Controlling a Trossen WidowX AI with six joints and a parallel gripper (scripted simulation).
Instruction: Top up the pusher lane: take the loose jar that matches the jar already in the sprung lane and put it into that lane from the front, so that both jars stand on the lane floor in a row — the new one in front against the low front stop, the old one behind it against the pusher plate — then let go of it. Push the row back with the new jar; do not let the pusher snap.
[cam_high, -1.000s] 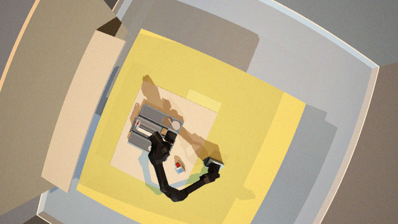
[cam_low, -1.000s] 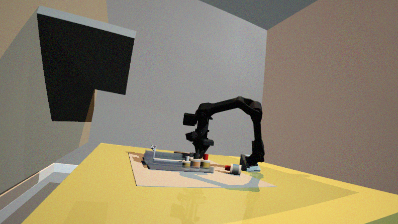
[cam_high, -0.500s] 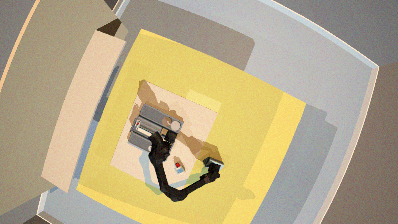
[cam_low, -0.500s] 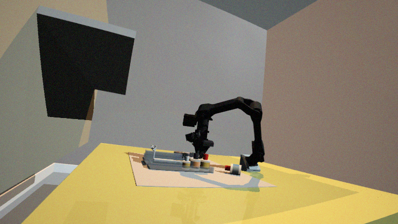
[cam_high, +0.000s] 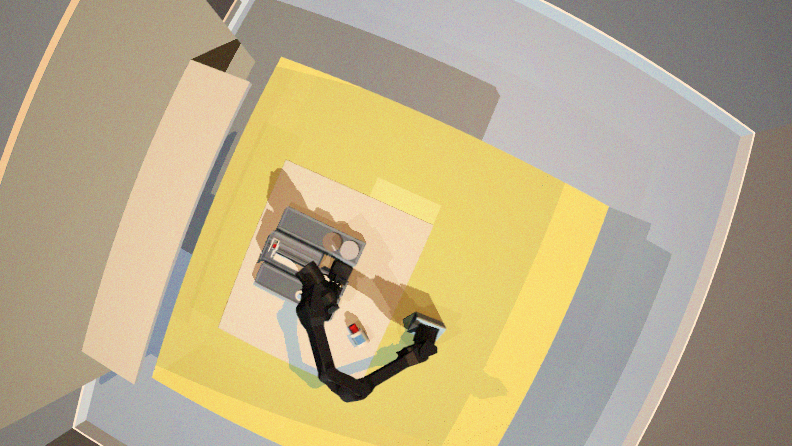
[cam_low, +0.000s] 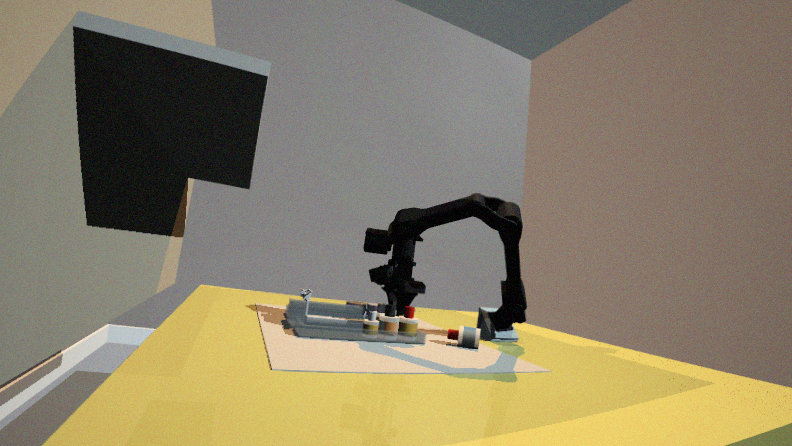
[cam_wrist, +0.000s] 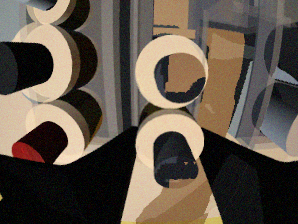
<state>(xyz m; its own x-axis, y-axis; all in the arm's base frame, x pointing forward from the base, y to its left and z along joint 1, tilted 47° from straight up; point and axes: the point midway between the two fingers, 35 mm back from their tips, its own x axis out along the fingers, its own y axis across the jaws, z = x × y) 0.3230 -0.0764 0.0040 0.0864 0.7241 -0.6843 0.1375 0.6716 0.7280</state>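
The grey lane rack is 14 cm ahead of my gripper tip, 4 cm to the right of it and 2 cm below it. From my gripper tip the other things lie so: shelf: 50 cm ahead, 33 cm above, 5 cm to the right; red mark: 22 cm ahead, 7 cm to the right, 3 cm above.
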